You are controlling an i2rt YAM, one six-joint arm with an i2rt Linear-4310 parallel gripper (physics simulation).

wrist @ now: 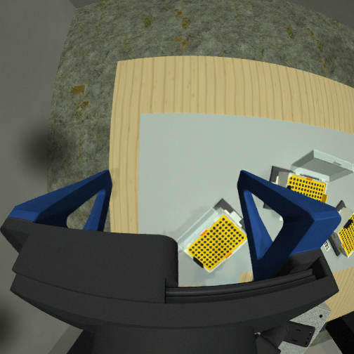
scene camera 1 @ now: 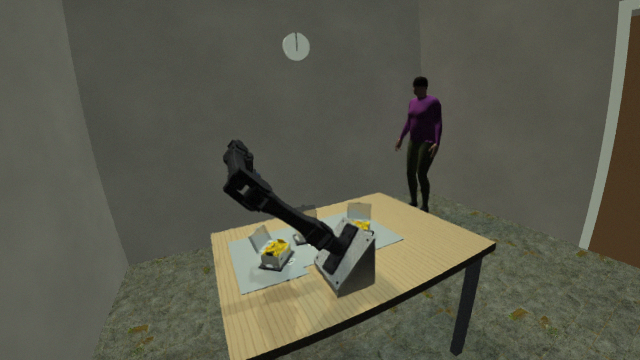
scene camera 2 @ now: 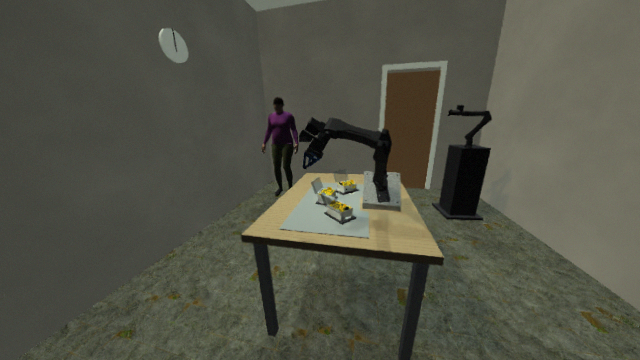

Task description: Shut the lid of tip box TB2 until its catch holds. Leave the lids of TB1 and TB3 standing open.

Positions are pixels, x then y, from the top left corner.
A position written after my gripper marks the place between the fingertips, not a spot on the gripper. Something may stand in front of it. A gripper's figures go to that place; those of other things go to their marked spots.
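Labels:
My gripper (wrist: 174,177), 130 mm from the lens. Grey mat (wrist: 187,162), 430 mm from the lens.

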